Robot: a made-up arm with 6 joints.
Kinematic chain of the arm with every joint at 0, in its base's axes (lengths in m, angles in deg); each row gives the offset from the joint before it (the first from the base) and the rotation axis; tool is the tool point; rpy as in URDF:
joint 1: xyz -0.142 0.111 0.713 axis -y
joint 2: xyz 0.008 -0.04 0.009 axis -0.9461 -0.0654 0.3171
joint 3: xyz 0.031 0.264 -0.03 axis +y
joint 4: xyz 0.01 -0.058 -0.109 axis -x
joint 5: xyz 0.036 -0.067 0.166 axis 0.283 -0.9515 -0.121
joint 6: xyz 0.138 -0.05 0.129 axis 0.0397 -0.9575 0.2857
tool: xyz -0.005 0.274 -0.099 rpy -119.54 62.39 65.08
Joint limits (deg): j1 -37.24..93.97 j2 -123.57..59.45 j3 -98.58..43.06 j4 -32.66..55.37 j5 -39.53..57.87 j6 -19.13..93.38
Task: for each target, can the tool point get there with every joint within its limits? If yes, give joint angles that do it. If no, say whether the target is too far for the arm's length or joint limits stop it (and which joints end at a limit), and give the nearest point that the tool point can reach.
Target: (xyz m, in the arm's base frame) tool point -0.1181 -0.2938 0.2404
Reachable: no: joint limits stop it (at a limit: joint 1, joint 2, joint 5) | nearest point -0.0406 -0.1428 0.5116 | short by 0.320 m
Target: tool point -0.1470 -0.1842 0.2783
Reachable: no: joint limits stop it (at a limit: joint 2, joint 3, joint 4, joint 5) | nearest point -0.1471 0.0294 0.2663 | short by 0.214 m
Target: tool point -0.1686 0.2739 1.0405
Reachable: yes | joints 44.16 -29.72 -26.87 -14.64 -13.43 -2.26
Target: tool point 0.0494 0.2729 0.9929
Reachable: yes | joints 19.48 -36.44 -1.42 -21.04 -26.92 74.30
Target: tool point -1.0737 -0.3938 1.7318
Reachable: no: too far | nearest point -0.5276 -0.1191 1.1346 | short by 0.855 m
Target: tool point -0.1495 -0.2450 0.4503
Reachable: no: joint limits stop it (at a limit: joint 1, joint 2, joint 4, joint 5) | nearest point -0.0901 -0.1693 0.5499 | short by 0.138 m
